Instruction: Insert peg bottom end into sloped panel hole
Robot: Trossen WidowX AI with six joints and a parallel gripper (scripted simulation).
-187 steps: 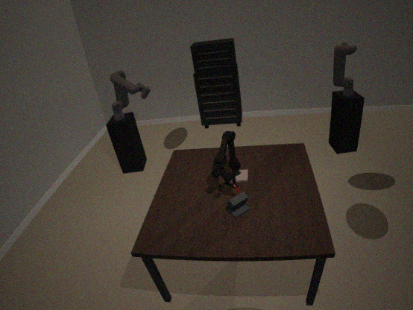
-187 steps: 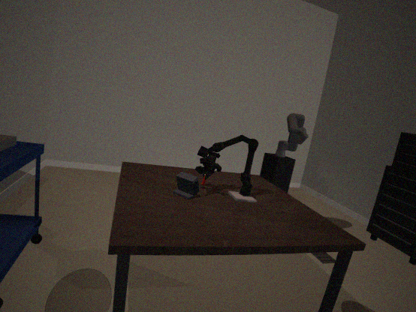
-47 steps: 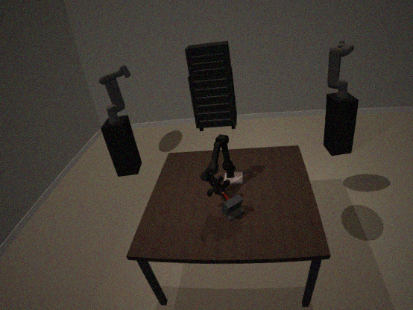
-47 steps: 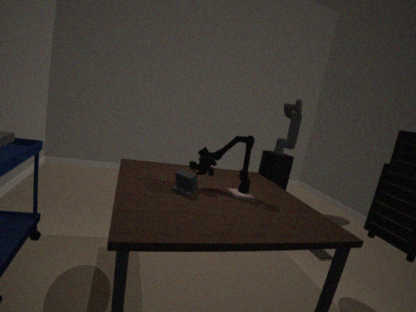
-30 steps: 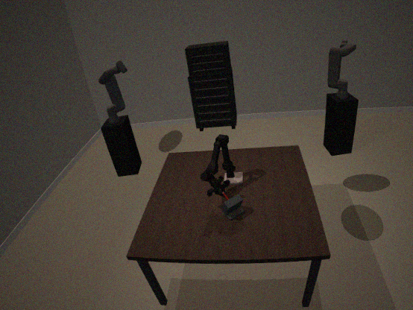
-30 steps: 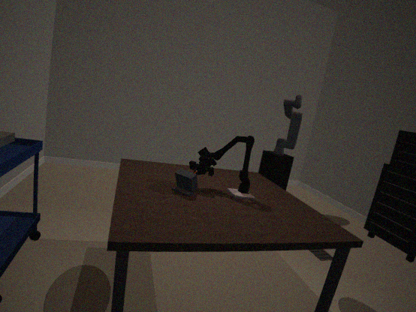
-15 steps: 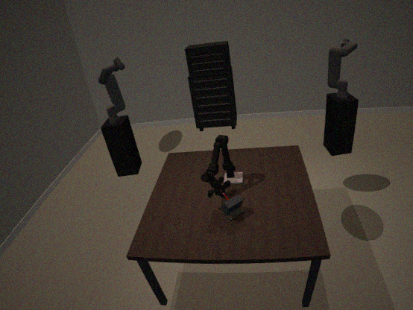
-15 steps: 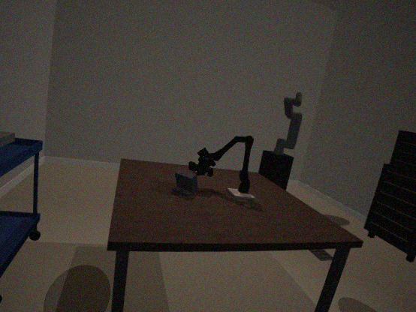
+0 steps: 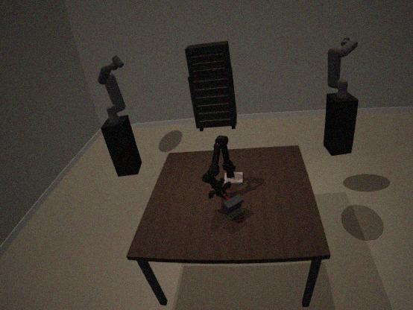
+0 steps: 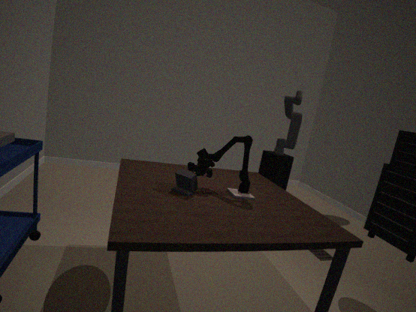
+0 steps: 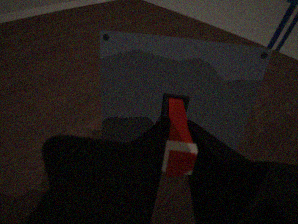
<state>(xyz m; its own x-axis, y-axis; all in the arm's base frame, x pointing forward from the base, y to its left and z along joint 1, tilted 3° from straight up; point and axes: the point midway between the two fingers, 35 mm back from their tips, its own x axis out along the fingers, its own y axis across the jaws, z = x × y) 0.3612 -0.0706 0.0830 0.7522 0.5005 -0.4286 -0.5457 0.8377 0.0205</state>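
Now: the grey sloped panel block 5 cm ahead of my gripper tip, 3 cm to the left of it and 2 cm below it. From my gripper tip the other things lie so: red peg 1 cm to the right, 1 cm behind, 1 cm above.
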